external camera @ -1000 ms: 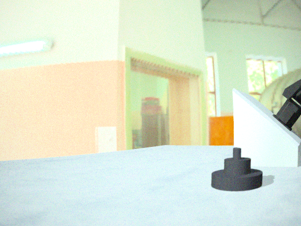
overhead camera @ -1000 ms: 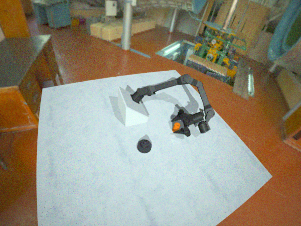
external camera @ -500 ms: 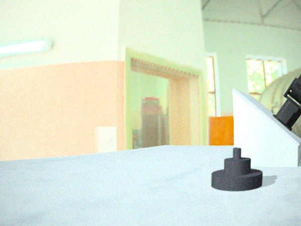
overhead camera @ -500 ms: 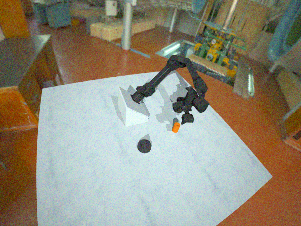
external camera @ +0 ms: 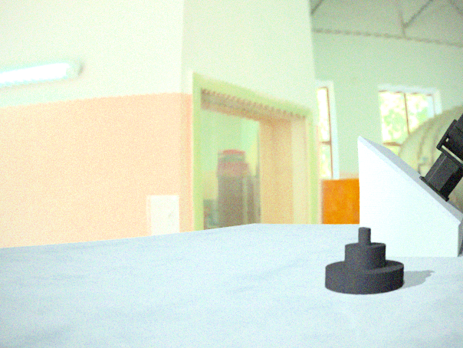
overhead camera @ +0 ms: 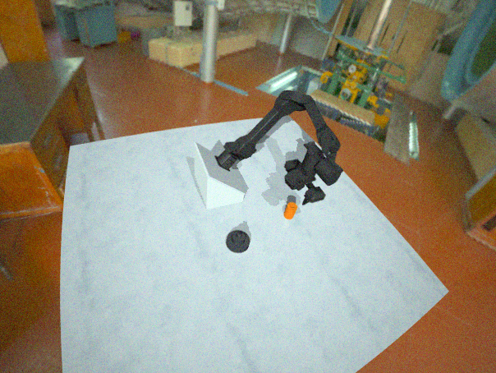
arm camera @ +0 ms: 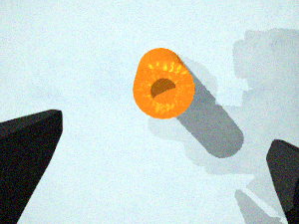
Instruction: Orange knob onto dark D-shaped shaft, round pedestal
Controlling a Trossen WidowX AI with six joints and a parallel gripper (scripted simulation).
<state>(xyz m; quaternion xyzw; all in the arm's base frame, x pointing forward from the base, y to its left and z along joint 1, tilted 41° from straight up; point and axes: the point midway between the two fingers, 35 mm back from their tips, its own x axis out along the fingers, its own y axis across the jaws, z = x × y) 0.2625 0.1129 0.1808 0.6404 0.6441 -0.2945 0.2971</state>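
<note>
The orange knob is 9 cm below my gripper tip. The rest, counted from my gripper tip: dark round pedestal: 6 cm ahead, 24 cm to the right, 9 cm below.
</note>
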